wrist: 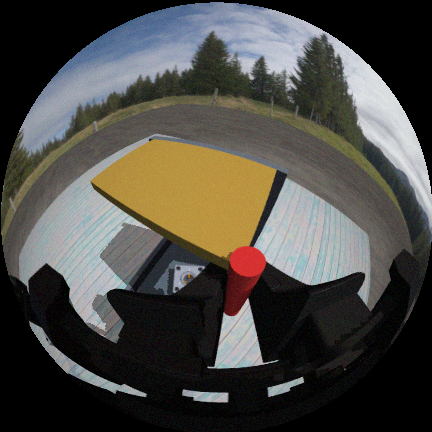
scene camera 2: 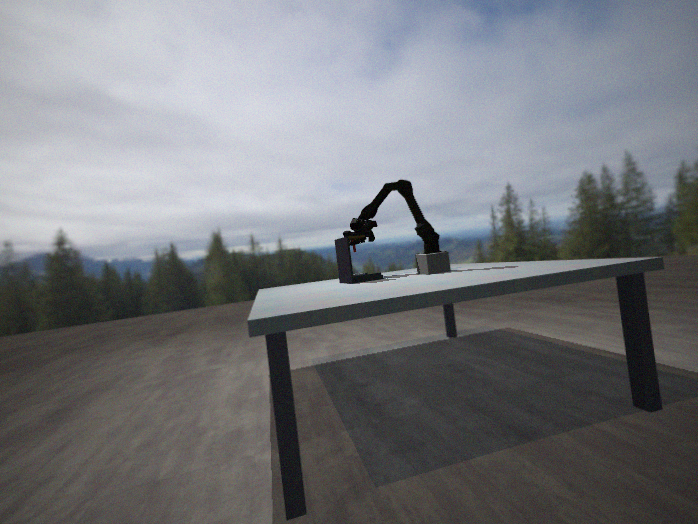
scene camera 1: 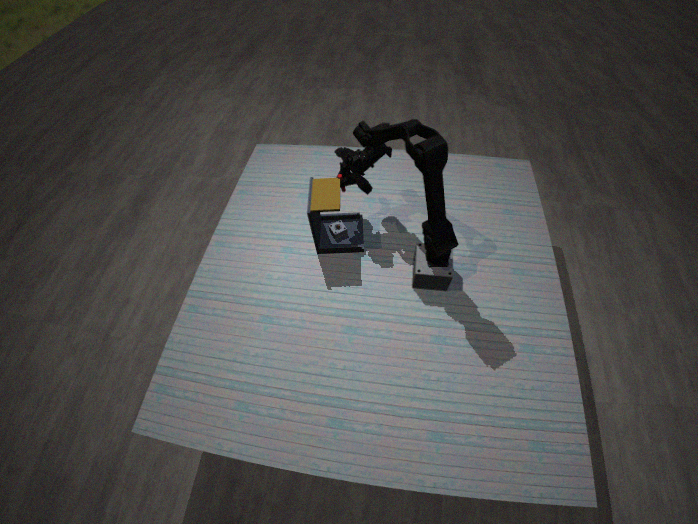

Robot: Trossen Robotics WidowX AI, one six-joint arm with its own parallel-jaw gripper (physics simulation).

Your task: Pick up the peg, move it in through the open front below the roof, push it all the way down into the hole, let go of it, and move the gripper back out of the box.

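Seen in the pictures: gripper, fingertip midpoint: point(wrist: 234, 255) point(scene camera 2: 350, 245); arm's base at its link origin: point(scene camera 2: 432, 252) point(scene camera 1: 437, 258).
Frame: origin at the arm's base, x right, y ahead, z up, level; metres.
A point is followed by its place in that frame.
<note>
My gripper point(scene camera 1: 341, 182) @[x 0.231, y 0.333, z 0.090 m] point(scene camera 2: 355, 240) @[x 0.231, y 0.333, z 0.090 m] point(wrist: 234, 255) @[x 0.231, y 0.333, z 0.090 m] is shut on the red peg point(scene camera 2: 354, 248) @[x 0.242, y 0.308, z 0.071 m] point(wrist: 248, 262) @[x 0.239, y 0.311, z 0.132 m], which is roughly upright with its top above the fingers; in scene camera 1, small red bits of it show at the fingertips. It is high off the table, close beside the yellow roof point(scene camera 1: 325, 194) @[x 0.160, y 0.354, z 0.126 m] point(wrist: 190, 195) @[x 0.196, y 0.335, z 0.126 m] and near roof height. In the wrist view the peg's top overlaps the roof's near corner; whether they touch cannot be told. The light grey block with the hole point(scene camera 1: 337, 228) @[x 0.181, y 0.334, z -0.075 m] point(wrist: 178, 284) @[x 0.168, y 0.314, z -0.060 m] stands on the box floor point(scene camera 1: 354, 241) @[x 0.132, y 0.271, z -0.091 m], partly hidden by a finger in the wrist view.
The dark back wall point(scene camera 1: 313, 231) @[x 0.083, y 0.399, z 0.034 m] point(scene camera 2: 343, 262) @[x 0.158, y 0.409, z 0.005 m] of the box carries the roof. Low dark rims edge the box floor. The arm's grey base point(scene camera 1: 431, 277) @[x -0.061, y 0.022, z -0.018 m] point(scene camera 2: 433, 263) @[x -0.059, y 0.044, z -0.050 m] stands on the striped table top point(scene camera 1: 338, 366) @[x -0.320, y 0.308, z -0.099 m], to the right of the box in both scene views.
</note>
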